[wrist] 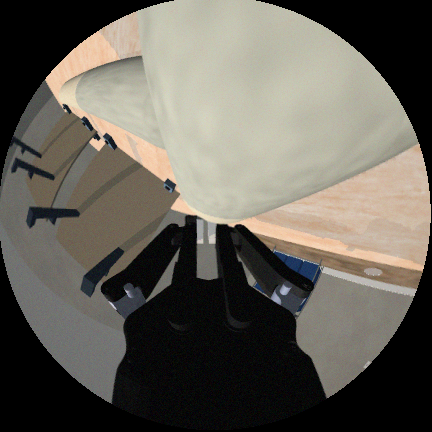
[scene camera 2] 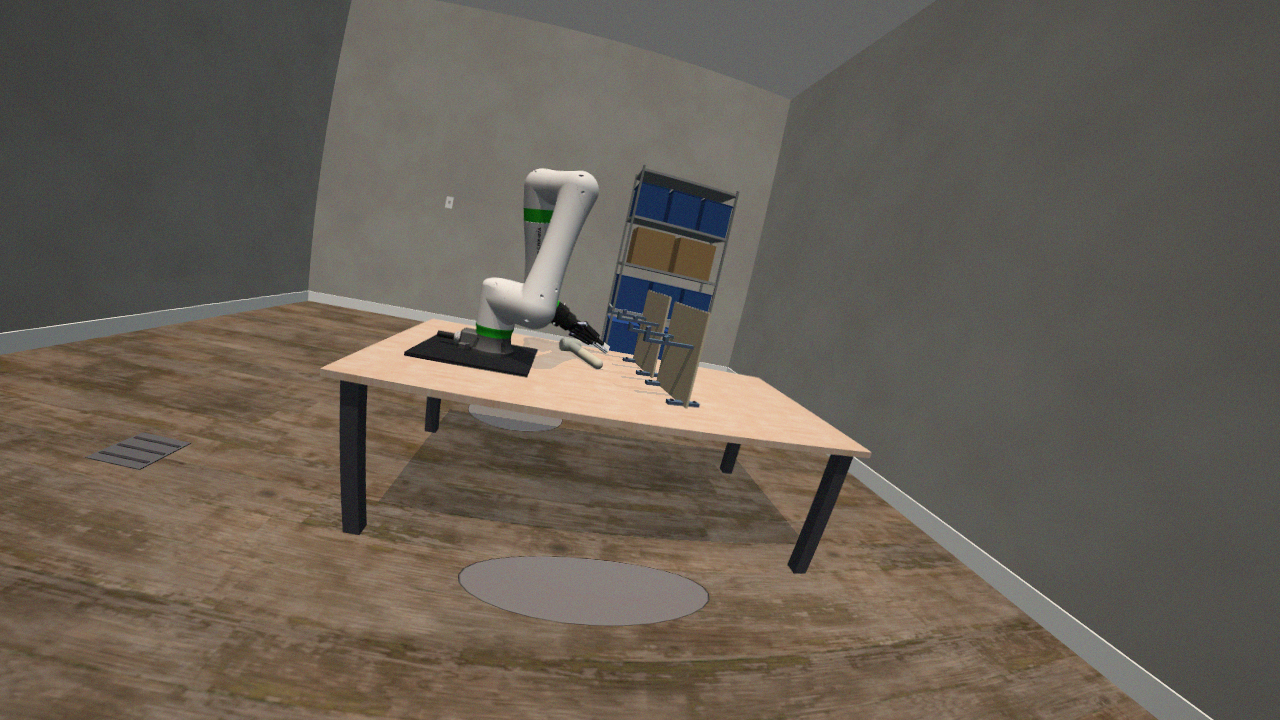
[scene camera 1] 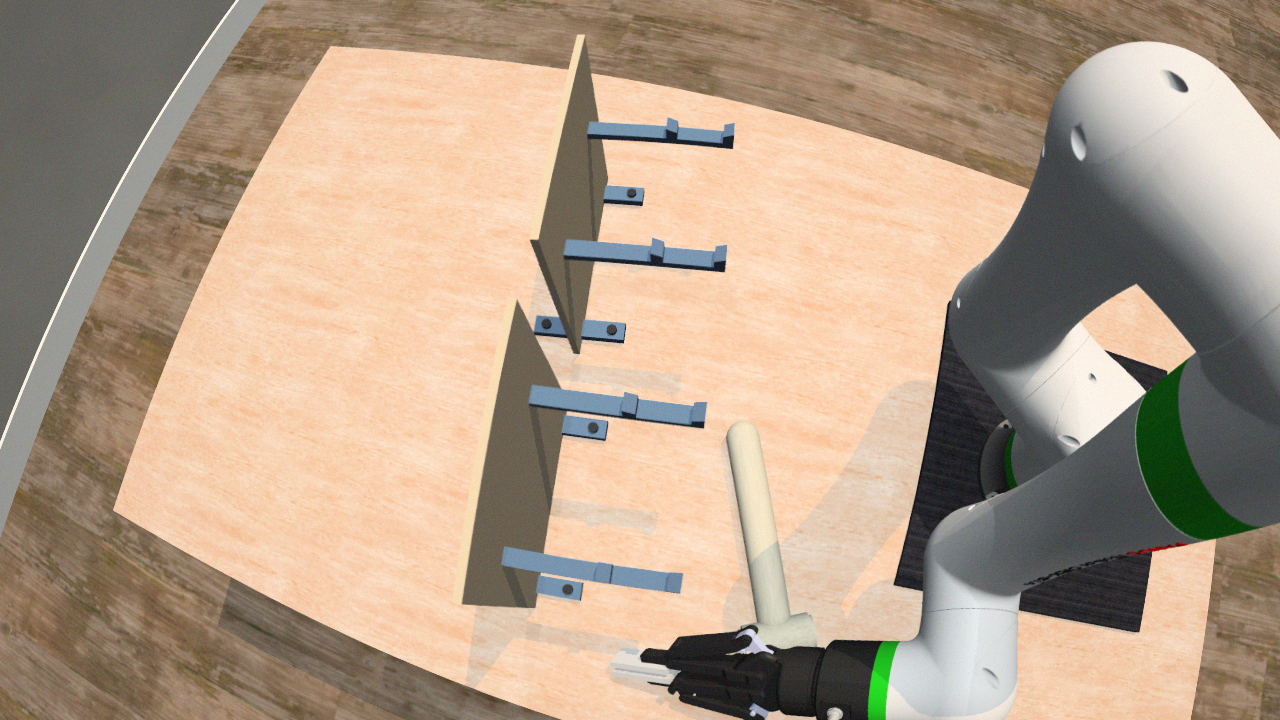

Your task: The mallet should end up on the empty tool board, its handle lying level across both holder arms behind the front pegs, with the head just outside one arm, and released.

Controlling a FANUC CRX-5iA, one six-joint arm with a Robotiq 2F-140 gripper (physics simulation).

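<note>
The pale wooden mallet lies on the table, handle running roughly along the row of boards. Its head is partly hidden by my gripper in scene camera 1. My gripper is shut, fingertips close together with no object visible between them, beside the head and pointing toward the boards' side. The lower tool board in scene camera 1 has two blue holder arms with pegs. The upper tool board has two similar arms. No tool shows on either board.
The blue feet of the lower board stick out under its arms toward the mallet. The robot stands on a black base plate at the right in scene camera 1. The table edge runs near the gripper.
</note>
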